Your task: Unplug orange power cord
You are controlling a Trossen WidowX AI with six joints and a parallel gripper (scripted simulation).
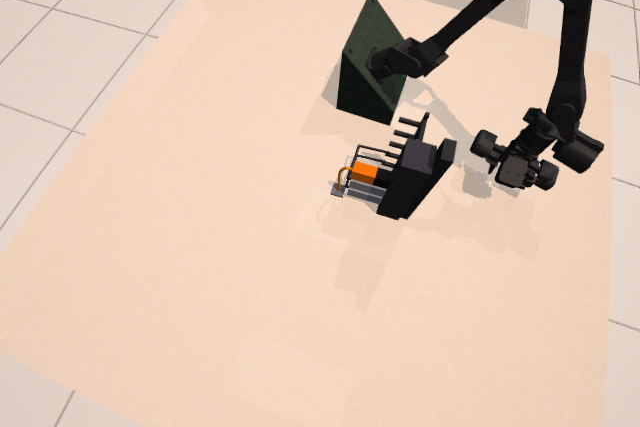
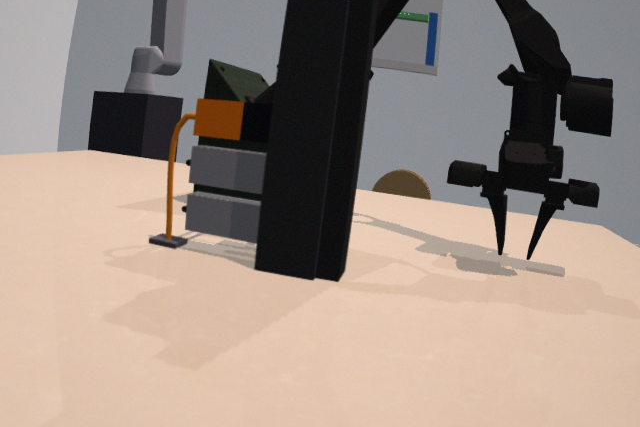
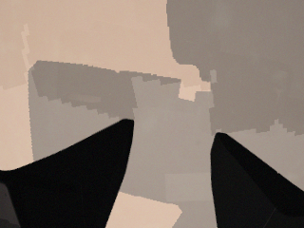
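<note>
Now: the orange plug 280 mm to the right of my gripper tip, 170 mm ahead of it and 120 mm above it. From my gripper tip the other things lie so: grey foot 340 mm to the right, 180 mm ahead, 10 mm below.
</note>
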